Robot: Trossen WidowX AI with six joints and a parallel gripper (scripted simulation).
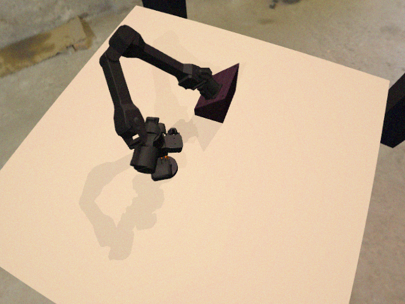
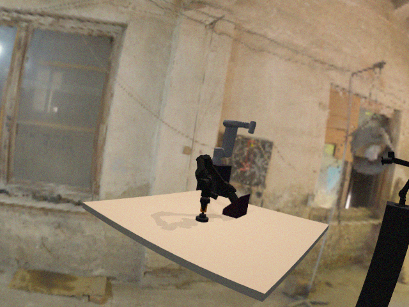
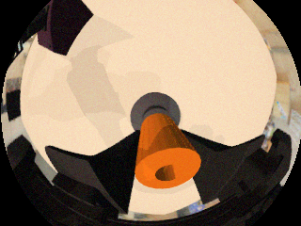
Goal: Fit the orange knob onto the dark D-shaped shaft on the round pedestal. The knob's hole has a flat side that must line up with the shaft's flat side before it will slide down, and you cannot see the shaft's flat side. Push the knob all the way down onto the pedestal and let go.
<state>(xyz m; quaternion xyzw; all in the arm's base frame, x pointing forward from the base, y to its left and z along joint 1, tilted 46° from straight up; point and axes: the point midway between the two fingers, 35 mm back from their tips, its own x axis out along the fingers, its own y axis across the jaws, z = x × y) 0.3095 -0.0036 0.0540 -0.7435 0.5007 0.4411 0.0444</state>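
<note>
My gripper tip is 2 cm below the orange knob. Also, from my gripper tip: round pedestal (4 cm below).
</note>
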